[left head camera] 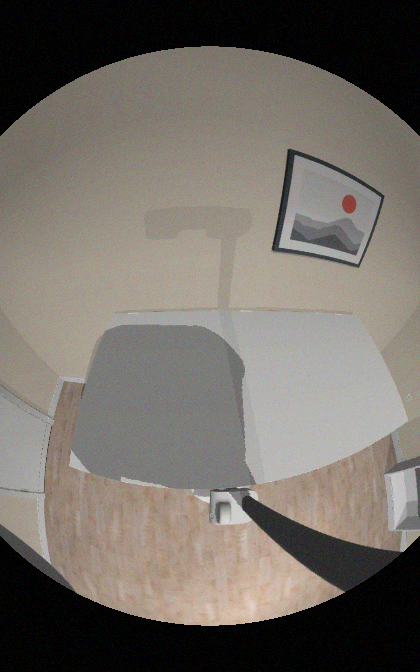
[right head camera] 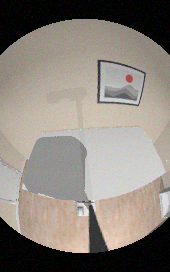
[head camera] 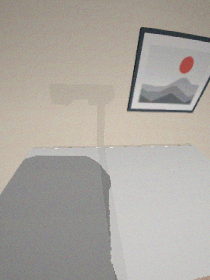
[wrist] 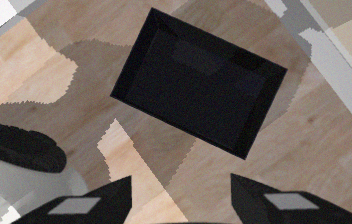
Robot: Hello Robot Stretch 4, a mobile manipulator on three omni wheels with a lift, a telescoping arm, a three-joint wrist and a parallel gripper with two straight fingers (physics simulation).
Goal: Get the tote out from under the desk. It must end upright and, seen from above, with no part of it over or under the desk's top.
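Places are measured from the robot's base along level axes (x ahead, y left, z up), in metres.
Pixels of known places: gripper, fingertip midpoint: (wrist: 181,189).
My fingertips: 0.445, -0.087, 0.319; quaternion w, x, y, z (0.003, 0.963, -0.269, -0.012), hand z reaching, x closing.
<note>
Behind a point stands the place of what it marks, as x, y, z.
The black tote (wrist: 195,87) {0.542, 0.003, -0.025} stands upright on the wood floor in the wrist view, its open top facing the camera and its rim turned at a slant. It does not show in the head views. My gripper (wrist: 181,189) {0.445, -0.087, 0.319} is open and empty, its two fingertips apart at the bottom of the wrist view, with the tote's nearest rim beyond them and not between them. The desk's pale top (head camera: 160,215) {0.259, -0.312, 0.922} (left head camera: 320,390) (right head camera: 122,165) {0.289, -0.386, 0.922} fills the middle of the head views, with a large grey shadow on its left part. The gripper is hidden in the head views.
A black wheel (wrist: 32,150) beside a pale rounded body shows at the wrist view's lower left. Pale strips (wrist: 332,75) {0.820, -0.147, 0.001} run along its upper right. A grey-white box-like piece (left head camera: 402,500) stands right of the desk. A framed picture (head camera: 170,75) {0.830, -0.424, 1.490} (left head camera: 327,210) (right head camera: 121,85) {0.830, -0.431, 1.453} hangs on the wall.
</note>
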